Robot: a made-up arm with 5 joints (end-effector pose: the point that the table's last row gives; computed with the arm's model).
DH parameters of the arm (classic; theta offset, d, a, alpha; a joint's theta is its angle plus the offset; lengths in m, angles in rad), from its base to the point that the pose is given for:
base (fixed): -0.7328 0 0.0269 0
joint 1: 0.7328 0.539 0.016 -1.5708
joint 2: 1.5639 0 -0.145 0
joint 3: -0.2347 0 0.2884 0
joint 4: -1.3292 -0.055 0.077 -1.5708
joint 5: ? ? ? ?
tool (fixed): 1.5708 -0.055 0 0
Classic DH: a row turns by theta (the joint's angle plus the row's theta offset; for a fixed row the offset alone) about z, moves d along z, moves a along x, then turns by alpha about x.
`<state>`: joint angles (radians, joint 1 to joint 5).
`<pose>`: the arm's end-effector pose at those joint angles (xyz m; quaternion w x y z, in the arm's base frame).
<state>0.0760 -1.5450 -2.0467 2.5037 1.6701</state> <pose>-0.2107 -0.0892 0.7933 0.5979 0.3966 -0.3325 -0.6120</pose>
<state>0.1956 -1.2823 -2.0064 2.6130 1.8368</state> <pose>-0.1166 -0.0971 0.8424 0.6432 0.2818 -0.1746 -0.6902</pose>
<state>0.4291 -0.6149 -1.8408 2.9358 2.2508</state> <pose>0.1190 -0.0228 0.8383 0.5955 -0.2314 0.0544 -0.7674</pose>
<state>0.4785 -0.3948 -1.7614 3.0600 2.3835</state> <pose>0.1758 0.0131 0.7983 0.5215 -0.4324 0.0608 -0.7331</pose>
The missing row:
joint 5: 1.5708 0 0.015 3.1416
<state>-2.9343 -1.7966 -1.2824 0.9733 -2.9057</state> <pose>0.1782 0.0566 0.8867 0.4950 -0.1910 0.8476 -0.0071</pose>
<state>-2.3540 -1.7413 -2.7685 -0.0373 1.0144</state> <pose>0.3139 0.3664 0.4478 0.0731 -0.4737 -0.5982 0.6422</pose>
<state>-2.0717 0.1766 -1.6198 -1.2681 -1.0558</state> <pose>-0.1635 -0.2232 0.8023 0.1865 -0.9769 -0.0069 -0.1038</pose>
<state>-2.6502 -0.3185 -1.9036 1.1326 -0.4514</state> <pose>-0.2221 -0.0699 0.9496 0.3884 -0.5181 -0.0104 -0.7620</pose>
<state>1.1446 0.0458 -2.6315 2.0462 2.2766</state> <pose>0.1420 0.1411 0.9447 0.8135 0.2639 0.0371 -0.5169</pose>
